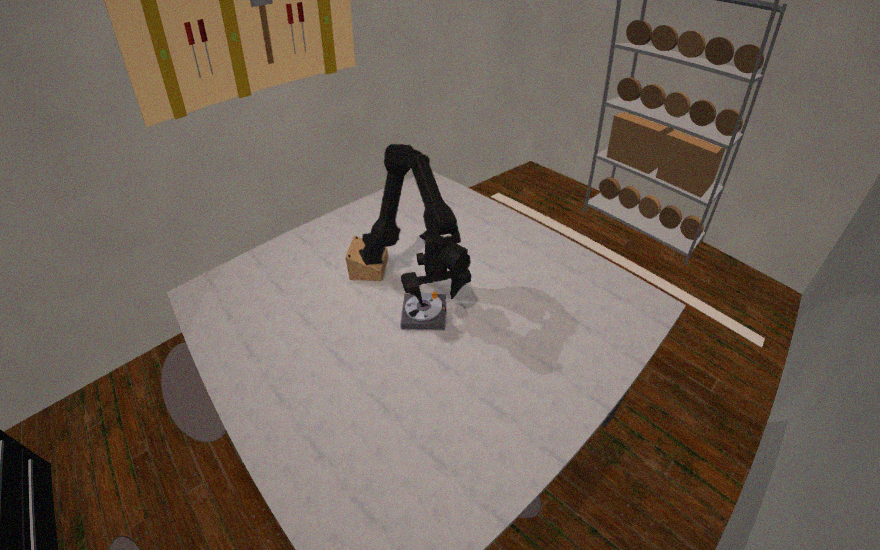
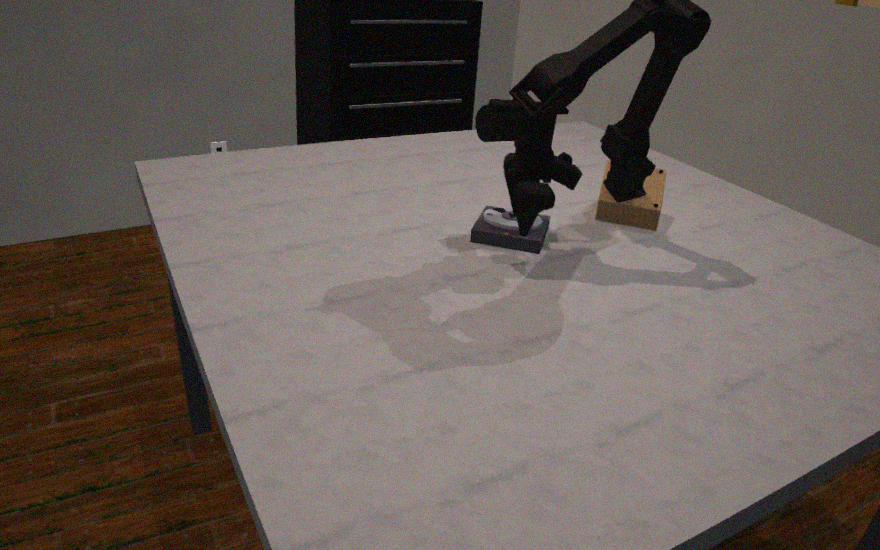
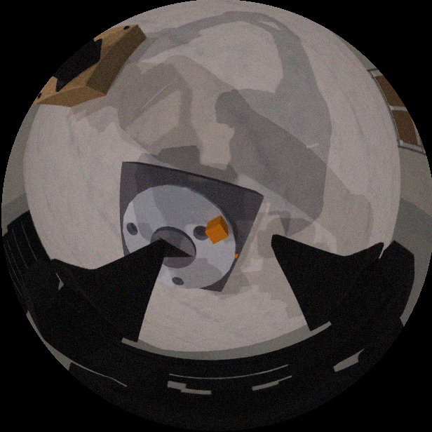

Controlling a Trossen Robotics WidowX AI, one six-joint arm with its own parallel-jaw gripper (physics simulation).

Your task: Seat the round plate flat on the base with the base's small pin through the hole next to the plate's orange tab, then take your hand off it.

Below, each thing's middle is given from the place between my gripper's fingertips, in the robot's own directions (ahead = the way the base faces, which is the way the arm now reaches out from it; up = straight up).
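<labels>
Dark square base [image 2: 482,232] 3 cm below my hand and 4 cm to the right of it; round grey plate [image 3: 172,205] 4 cm to the right of my hand.
</labels>
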